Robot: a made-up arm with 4 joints.
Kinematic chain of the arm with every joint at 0, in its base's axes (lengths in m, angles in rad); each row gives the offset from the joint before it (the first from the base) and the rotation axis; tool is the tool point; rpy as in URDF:
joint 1: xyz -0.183 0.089 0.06 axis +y
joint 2: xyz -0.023 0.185 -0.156 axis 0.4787 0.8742 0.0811
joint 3: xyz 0 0.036 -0.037 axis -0.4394 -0.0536 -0.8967
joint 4: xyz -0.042 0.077 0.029 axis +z
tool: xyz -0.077 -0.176 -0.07 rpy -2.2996 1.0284 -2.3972
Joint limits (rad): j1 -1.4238..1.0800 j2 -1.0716..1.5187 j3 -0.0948..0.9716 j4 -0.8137..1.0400
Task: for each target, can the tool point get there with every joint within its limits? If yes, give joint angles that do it. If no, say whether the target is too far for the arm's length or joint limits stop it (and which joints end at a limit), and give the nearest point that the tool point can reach.
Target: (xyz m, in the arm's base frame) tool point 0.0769 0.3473 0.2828
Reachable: no: joint limits stop it (at a limit: joint 1, joint 3, joint 4) | nearest point 0.0250 0.2249 0.1043 | short by 0.223 m
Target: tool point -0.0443 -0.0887 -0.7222
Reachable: no: too far | nearest point -0.1147 0.2331 -0.3253 | short by 0.516 m
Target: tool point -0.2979 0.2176 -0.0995
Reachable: yes | joints 0.1159 1.0001 0.7600 0.7546
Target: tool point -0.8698 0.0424 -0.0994
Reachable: no: too far | nearest point -0.5613 0.2331 -0.0398 | short by 0.368 m
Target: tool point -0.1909 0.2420 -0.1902
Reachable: yes | joints -0.2169 0.9342 0.2175 0.8798
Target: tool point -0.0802 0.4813 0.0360
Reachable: no: joint limits stop it (at a limit: joint 1, joint 3, joint 4) | nearest point -0.1575 0.4571 -0.1359 | short by 0.190 m
